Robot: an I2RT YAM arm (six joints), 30 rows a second.
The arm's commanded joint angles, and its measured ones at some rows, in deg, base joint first. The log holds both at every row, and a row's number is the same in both.
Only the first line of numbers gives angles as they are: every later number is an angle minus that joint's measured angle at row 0.
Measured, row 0: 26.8, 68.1, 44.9, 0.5, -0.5, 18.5
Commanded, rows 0 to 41: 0.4, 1.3, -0.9, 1.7, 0.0, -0.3; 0.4, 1.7, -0.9, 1.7, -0.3, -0.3; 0.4, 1.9, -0.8, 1.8, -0.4, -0.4; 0.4, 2.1, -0.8, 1.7, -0.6, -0.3; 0.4, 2.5, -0.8, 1.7, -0.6, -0.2; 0.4, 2.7, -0.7, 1.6, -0.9, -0.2; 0.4, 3.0, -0.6, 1.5, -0.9, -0.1; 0.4, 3.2, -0.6, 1.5, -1.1, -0.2; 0.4, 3.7, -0.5, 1.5, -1.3, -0.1; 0.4, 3.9, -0.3, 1.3, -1.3, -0.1; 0.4, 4.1, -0.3, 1.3, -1.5, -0.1; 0.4, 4.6, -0.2, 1.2, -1.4, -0.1; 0.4, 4.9, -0.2, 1.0, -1.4, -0.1; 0.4, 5.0, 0.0, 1.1, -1.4, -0.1; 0.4, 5.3, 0.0, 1.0, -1.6, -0.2; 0.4, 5.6, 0.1, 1.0, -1.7, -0.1; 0.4, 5.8, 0.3, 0.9, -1.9, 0.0; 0.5, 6.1, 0.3, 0.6, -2.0, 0.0; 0.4, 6.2, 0.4, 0.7, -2.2, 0.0; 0.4, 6.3, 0.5, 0.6, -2.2, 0.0; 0.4, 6.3, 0.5, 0.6, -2.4, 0.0; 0.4, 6.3, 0.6, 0.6, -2.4, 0.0; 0.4, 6.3, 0.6, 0.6, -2.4, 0.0; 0.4, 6.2, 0.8, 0.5, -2.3, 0.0; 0.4, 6.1, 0.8, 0.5, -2.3, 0.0; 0.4, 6.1, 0.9, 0.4, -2.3, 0.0; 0.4, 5.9, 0.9, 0.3, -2.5, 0.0; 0.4, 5.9, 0.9, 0.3, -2.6, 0.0; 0.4, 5.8, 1.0, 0.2, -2.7, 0.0; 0.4, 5.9, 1.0, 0.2, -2.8, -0.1; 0.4, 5.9, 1.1, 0.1, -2.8, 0.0; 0.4, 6.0, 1.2, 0.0, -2.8, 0.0; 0.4, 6.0, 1.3, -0.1, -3.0, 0.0; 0.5, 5.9, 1.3, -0.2, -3.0, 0.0; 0.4, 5.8, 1.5, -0.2, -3.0, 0.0; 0.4, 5.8, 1.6, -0.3, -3.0, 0.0; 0.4, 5.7, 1.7, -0.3, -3.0, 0.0; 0.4, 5.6, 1.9, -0.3, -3.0, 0.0; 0.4, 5.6, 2.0, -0.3, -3.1, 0.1; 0.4, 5.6, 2.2, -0.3, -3.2, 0.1; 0.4, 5.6, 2.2, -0.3, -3.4, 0.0; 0.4, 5.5, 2.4, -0.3, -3.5, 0.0
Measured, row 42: 0.1, 5.8, 0.0, -0.1, -2.2, 0.1
